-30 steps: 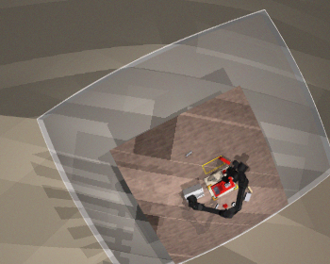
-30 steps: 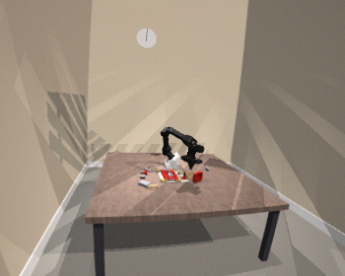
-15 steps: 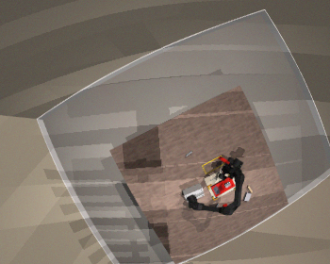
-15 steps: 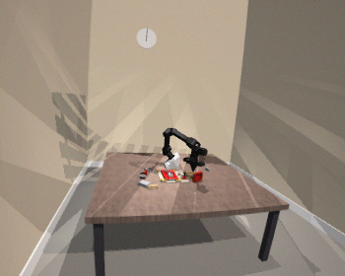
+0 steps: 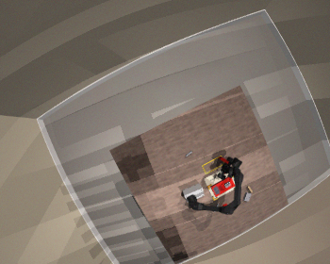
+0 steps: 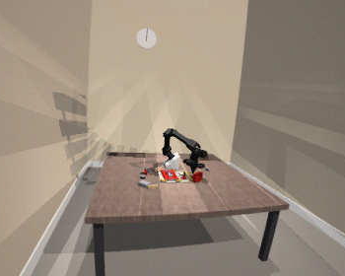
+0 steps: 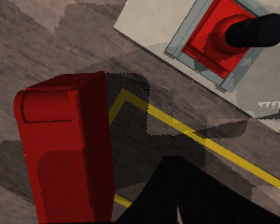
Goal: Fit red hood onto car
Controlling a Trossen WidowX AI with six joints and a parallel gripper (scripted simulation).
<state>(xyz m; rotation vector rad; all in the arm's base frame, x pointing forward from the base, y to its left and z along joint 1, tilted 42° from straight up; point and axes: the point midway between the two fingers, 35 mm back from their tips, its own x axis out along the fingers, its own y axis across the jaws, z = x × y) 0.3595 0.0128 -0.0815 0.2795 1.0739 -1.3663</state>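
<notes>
My gripper tip is 40 mm short of the red hood, 30 mm to the right of it and 20 mm above it. Also, from my gripper tip: round piece (400 mm to the right, 80 mm behind, 40 mm below).
</notes>
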